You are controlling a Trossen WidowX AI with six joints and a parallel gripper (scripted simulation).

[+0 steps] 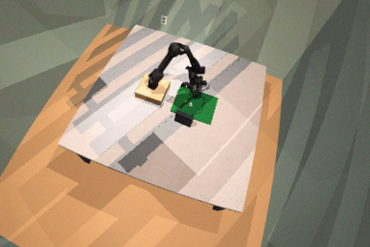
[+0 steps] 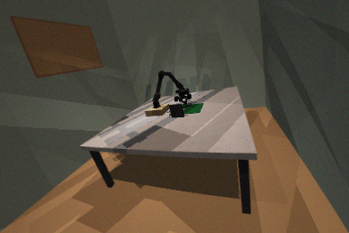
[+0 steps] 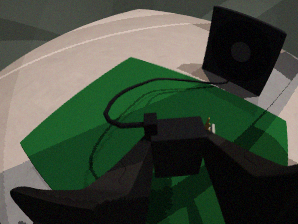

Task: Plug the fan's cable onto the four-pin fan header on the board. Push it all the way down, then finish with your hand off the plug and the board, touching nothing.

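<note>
My gripper tip is 7 cm above the green circuit board, 3 cm to the left of it and 2 cm short of it. The rest, counted from my gripper tip: black fan plug 1 cm below; then black fan 21 cm to the right, 2 cm ahead; then four-pin fan header 6 cm below, 5 cm to the right, 1 cm behind.
</note>
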